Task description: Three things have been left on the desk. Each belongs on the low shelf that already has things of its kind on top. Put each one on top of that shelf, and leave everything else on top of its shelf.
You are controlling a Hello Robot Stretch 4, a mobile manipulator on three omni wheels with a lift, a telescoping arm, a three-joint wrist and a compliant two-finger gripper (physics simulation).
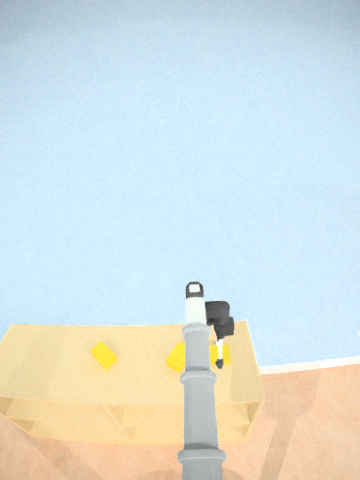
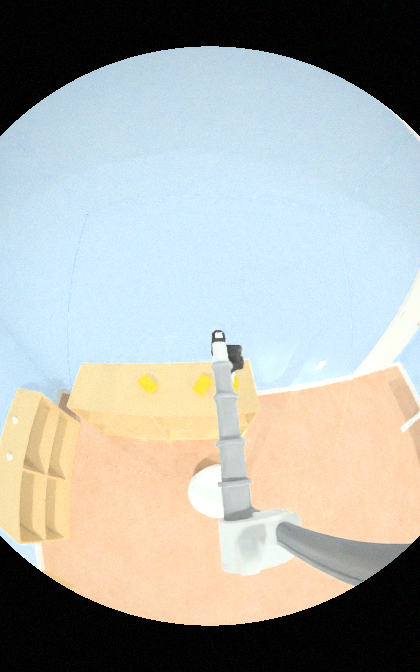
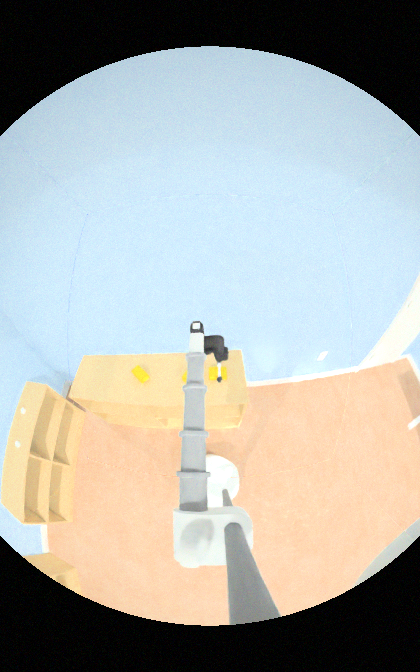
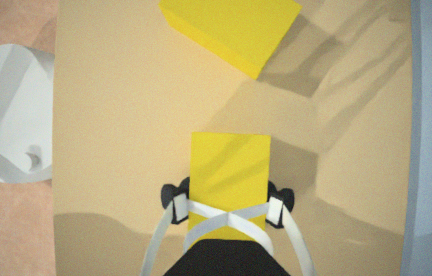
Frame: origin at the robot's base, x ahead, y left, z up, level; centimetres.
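Seen in the pictures: gripper, fingertip midpoint: [image 1: 218, 357] [image 4: 226, 193].
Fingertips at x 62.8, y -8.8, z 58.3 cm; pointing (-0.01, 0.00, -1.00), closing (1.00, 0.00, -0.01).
Offsets run from my fingertips to a thing's top centre. Level surfaces: height alone.
My gripper [image 1: 220, 362] [image 3: 219, 378] [image 4: 226, 193] is shut on a yellow block @[dx +0.1, dy +0.8, dz +4.5 cm] [image 1: 226, 353] [image 2: 235, 383] [image 3: 213, 373] [image 4: 230, 160], with a fingertip at each long side. The block is upright and very low over the right end of a low wooden shelf @[dz +0.0 cm] [image 1: 55, 365] [image 2: 110, 395] [image 3: 110, 387] [image 4: 115, 125]; I cannot tell whether it touches the top. A second yellow block @[dx -0.3, dy +16.2, dz +4.5 cm] [image 1: 176, 358] [image 2: 202, 384] [image 4: 235, 30] lies turned beside it, apart from it. A third yellow block @[dx +0.5, dy +48.9, dz +4.5 cm] [image 1: 104, 355] [image 2: 147, 383] [image 3: 140, 374] lies farther left. The desk cannot be made out.
Another low shelf [image 2: 10, 490] [image 3: 14, 480] with two small white things stands at the left. Part of a further wooden unit [image 3: 50, 562] shows at lower left. My white base [image 2: 204, 492] [image 3: 225, 475] [image 4: 25, 110] stands before the block shelf. A wall runs behind it.
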